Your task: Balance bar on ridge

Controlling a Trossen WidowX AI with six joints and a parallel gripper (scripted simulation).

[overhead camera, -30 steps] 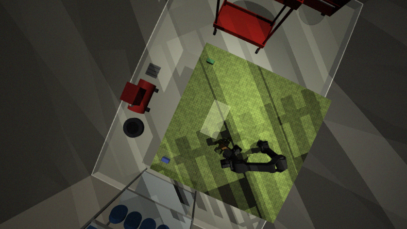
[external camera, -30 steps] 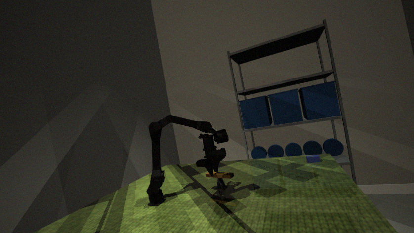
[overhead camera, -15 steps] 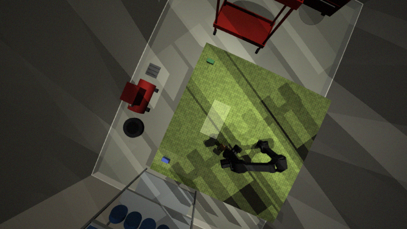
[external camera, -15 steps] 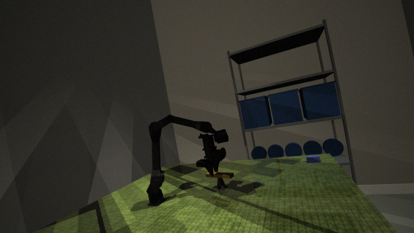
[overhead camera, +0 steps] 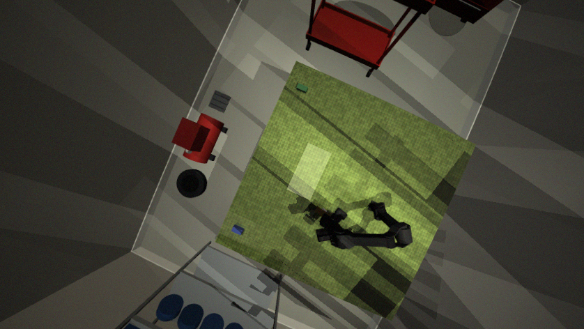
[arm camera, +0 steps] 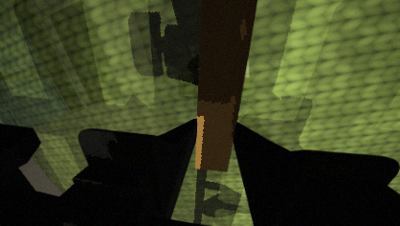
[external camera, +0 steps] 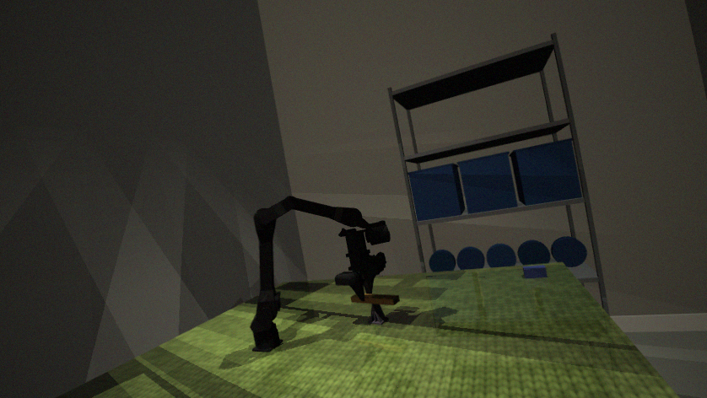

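The bar lies 30 mm ahead of my gripper tip and 10 mm to the right of it. Round my gripper tip: green block (670 mm to the right, 490 mm ahead, 60 mm below); small blue block (490 mm ahead, 330 mm to the left, 50 mm below).
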